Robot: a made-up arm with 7 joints. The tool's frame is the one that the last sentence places.
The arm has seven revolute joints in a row. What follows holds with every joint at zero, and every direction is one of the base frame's. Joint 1 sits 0.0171 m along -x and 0.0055 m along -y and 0.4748 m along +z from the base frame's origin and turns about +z. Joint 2 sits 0.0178 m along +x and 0.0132 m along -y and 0.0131 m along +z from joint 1 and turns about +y. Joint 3 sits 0.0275 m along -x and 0.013 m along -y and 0.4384 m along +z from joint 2 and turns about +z. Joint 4 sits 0.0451 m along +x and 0.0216 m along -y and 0.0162 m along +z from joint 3 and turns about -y. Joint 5 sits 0.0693 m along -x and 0.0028 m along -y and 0.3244 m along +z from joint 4 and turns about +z. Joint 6 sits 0.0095 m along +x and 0.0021 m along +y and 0.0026 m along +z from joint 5 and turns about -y. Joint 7 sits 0.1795 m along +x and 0.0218 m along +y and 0.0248 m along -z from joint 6 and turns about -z. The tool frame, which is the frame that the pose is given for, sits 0.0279 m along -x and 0.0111 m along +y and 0.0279 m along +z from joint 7; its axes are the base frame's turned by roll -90, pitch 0 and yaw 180 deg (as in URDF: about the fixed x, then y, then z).
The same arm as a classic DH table. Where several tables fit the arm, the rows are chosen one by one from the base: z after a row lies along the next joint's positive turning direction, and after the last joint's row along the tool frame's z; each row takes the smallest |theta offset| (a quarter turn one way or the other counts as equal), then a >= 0, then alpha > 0; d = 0 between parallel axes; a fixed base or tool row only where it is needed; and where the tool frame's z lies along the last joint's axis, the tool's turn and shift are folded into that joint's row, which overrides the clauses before.
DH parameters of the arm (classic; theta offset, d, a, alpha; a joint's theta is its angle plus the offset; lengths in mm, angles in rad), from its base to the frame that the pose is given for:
base (fixed): 0.3112 0 -18 0
joint 1: -0.3112 487.9 17.8 -1.5708
joint 2: 0 -26.2 -27.5 1.5708
joint 3: 0 454.6 45.1 1.5708
joint 4: 0 24.4 -69.3 -1.5708
joint 5: 0 327 9.5 1.5708
joint 6: 0 -23.9 179.5 1.5708
joint 7: 0 -3.1 -27.9 -1.5708
tool (fixed): 3.1416 -11.1 0 0

